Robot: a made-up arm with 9 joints. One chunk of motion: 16 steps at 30 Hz.
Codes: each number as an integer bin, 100 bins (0 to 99) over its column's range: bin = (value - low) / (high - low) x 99, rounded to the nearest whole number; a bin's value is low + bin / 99 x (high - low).
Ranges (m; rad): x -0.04..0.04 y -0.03..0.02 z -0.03..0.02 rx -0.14..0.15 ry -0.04..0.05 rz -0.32..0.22
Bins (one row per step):
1: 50 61 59 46 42 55
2: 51 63 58 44 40 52
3: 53 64 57 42 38 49
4: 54 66 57 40 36 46
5: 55 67 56 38 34 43
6: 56 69 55 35 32 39
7: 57 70 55 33 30 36
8: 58 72 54 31 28 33
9: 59 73 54 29 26 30
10: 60 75 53 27 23 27
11: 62 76 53 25 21 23
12: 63 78 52 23 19 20
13: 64 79 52 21 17 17
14: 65 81 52 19 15 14
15: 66 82 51 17 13 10
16: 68 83 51 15 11 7
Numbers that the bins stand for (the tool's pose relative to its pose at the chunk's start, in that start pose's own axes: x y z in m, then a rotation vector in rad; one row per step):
1: 0.0004 0.0008 -0.0002 -0.0053 -0.0018 -0.0200
2: 0.0012 0.0018 -0.0007 -0.0111 -0.0036 -0.0364
3: 0.0028 0.0023 -0.0012 -0.0170 -0.0055 -0.0527
4: 0.0036 0.0033 -0.0012 -0.0228 -0.0073 -0.0691
5: 0.0044 0.0038 -0.0017 -0.0287 -0.0091 -0.0855
6: 0.0053 0.0048 -0.0022 -0.0375 -0.0109 -0.1073
7: 0.0061 0.0054 -0.0022 -0.0433 -0.0127 -0.1236
8: 0.0069 0.0064 -0.0027 -0.0492 -0.0145 -0.1400
9: 0.0077 0.0069 -0.0027 -0.0551 -0.0164 -0.1564
10: 0.0085 0.0079 -0.0032 -0.0609 -0.0191 -0.1727
11: 0.0101 0.0084 -0.0032 -0.0668 -0.0209 -0.1945
12: 0.0109 0.0094 -0.0037 -0.0726 -0.0227 -0.2109
13: 0.0117 0.0099 -0.0037 -0.0785 -0.0245 -0.2273
14: 0.0125 0.0109 -0.0037 -0.0843 -0.0264 -0.2436
15: 0.0133 0.0114 -0.0042 -0.0902 -0.0282 -0.2655
16: 0.0149 0.0119 -0.0042 -0.0961 -0.0300 -0.2818

